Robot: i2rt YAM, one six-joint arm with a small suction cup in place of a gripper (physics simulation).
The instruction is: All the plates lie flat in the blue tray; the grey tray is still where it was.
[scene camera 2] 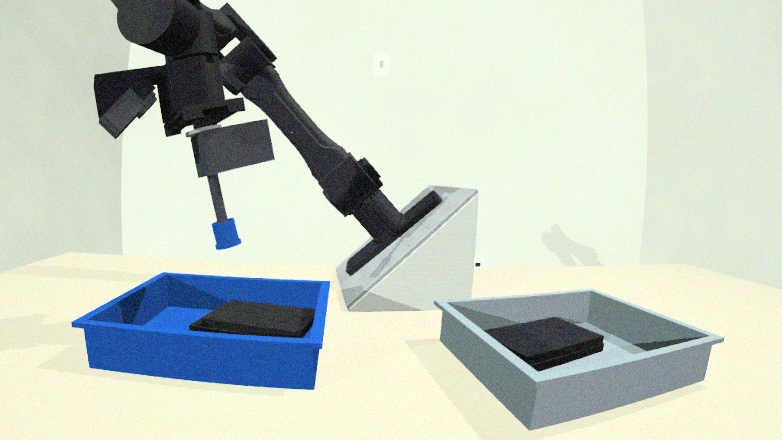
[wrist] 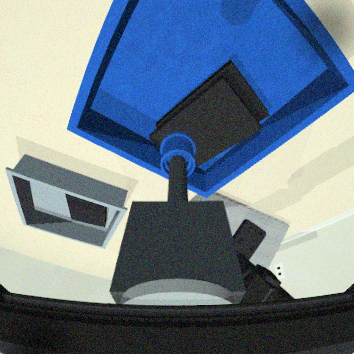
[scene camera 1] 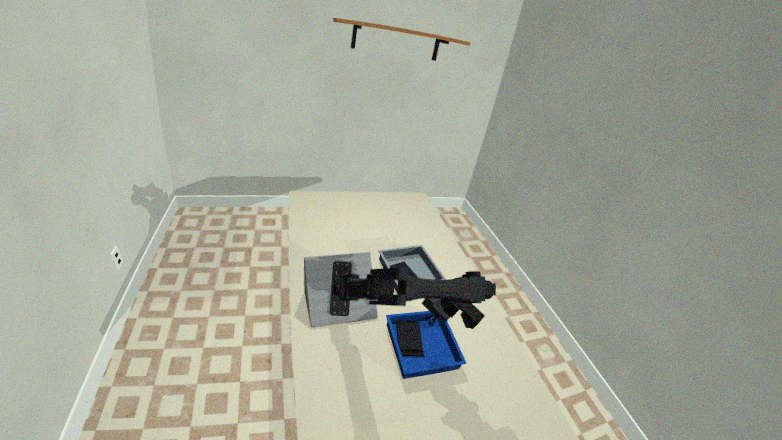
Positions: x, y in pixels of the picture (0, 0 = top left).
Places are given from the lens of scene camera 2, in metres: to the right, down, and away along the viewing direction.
suction cup (scene camera 2: 226, 236): -0.17, 0.02, 0.41
blue tray (scene camera 2: 145, 331): -0.22, 0.10, 0.33
grey tray (scene camera 2: 645, 354): 0.22, 0.12, 0.31
